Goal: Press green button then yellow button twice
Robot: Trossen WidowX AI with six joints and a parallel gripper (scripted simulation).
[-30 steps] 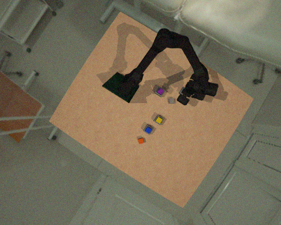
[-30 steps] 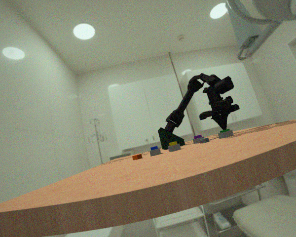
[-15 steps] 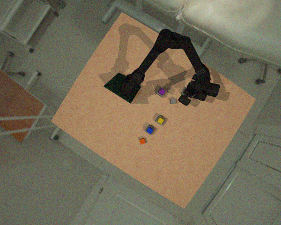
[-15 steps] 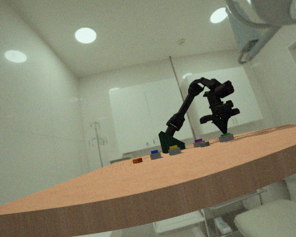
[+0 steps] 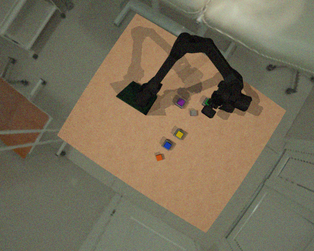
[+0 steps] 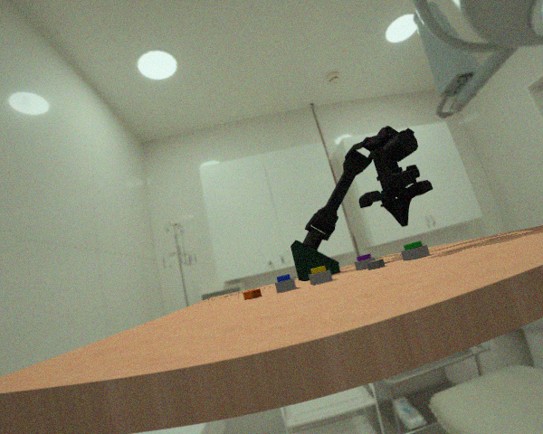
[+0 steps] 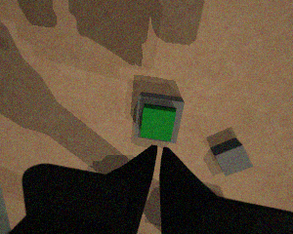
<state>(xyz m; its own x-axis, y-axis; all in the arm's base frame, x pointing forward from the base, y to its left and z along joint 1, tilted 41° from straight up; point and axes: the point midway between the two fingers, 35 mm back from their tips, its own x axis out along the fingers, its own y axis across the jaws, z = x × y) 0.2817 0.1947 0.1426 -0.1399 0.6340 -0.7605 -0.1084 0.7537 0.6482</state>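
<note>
My gripper tip is 50 mm above the green button. Also, from my gripper tip: yellow button 10 mm behind, 240 mm to the right, 50 mm below; grey block 20 mm behind, 90 mm to the right, 70 mm below; purple button 120 mm behind, 100 mm to the right, 50 mm below.
</note>
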